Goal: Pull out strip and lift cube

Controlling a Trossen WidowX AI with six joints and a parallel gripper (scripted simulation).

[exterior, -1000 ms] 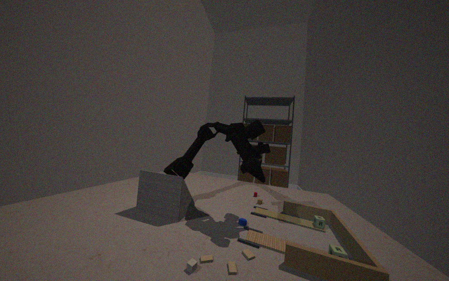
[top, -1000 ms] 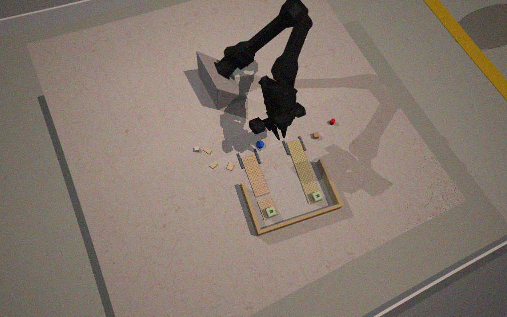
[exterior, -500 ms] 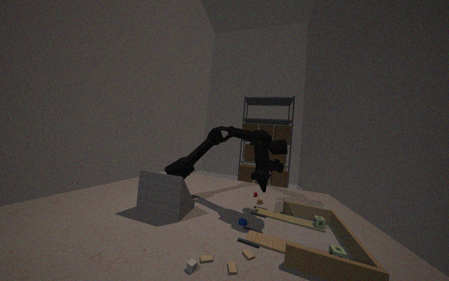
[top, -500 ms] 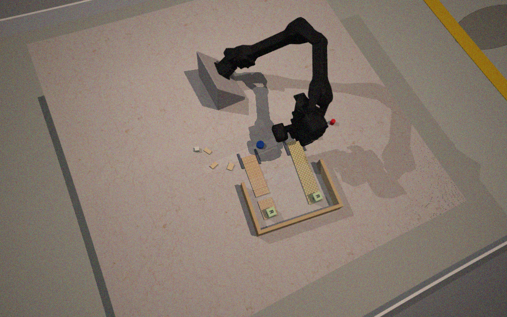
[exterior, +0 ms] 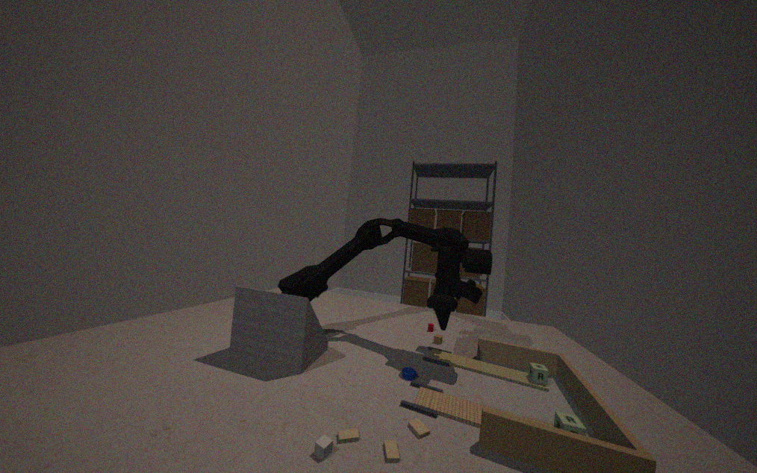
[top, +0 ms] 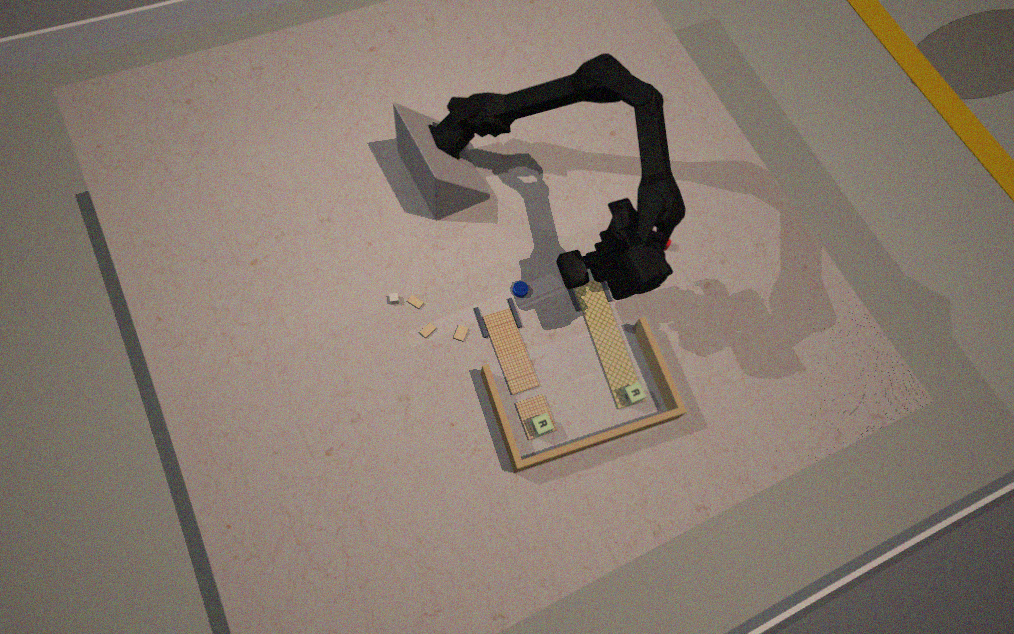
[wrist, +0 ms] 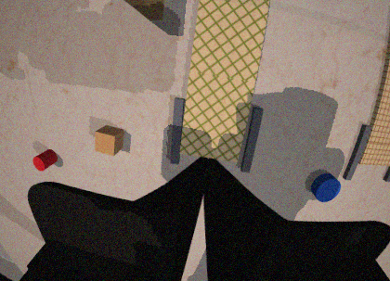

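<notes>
Right now the brown cube is 9 cm to the left of my gripper tip, 6 cm below it and 2 cm behind it. Round my gripper tip: blue disc 14 cm to the right, 6 cm below, 5 cm behind; then red cylinder 18 cm to the left, 6 cm below, 6 cm behind.
</notes>
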